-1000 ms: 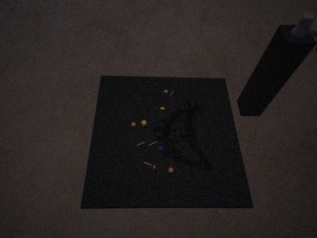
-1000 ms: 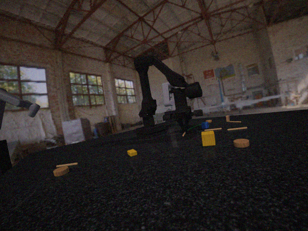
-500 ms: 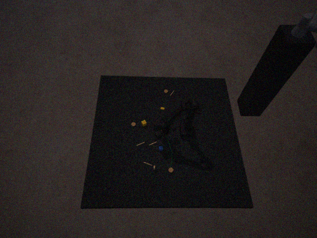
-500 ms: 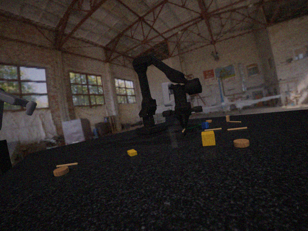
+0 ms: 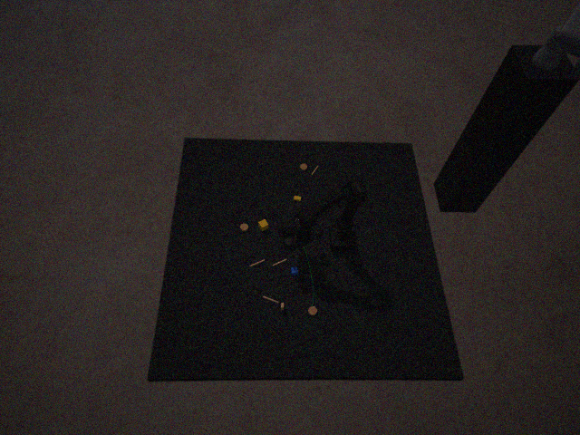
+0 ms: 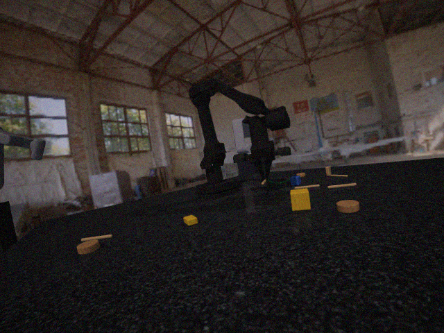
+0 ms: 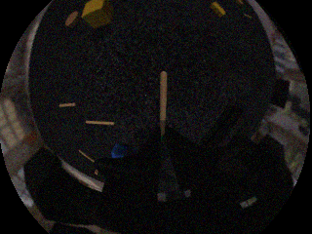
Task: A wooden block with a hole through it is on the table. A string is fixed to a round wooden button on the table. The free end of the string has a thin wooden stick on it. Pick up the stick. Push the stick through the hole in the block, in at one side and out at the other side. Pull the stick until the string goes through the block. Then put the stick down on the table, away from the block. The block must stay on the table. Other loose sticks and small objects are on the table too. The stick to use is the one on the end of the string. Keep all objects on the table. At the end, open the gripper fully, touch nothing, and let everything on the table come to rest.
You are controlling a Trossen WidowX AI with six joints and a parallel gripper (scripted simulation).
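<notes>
Now: the blue block 12 cm to the left of my gripper tip, 4 cm ahead of it and 3 cm below it. Also, from my gripper tip: round wooden button: 31 cm to the left, 4 cm behind, 3 cm below; then yellow cube: 19 cm ahead, 13 cm to the right, 2 cm below; then wooden block: 30 cm to the left, 10 cm ahead, 2 cm below.
</notes>
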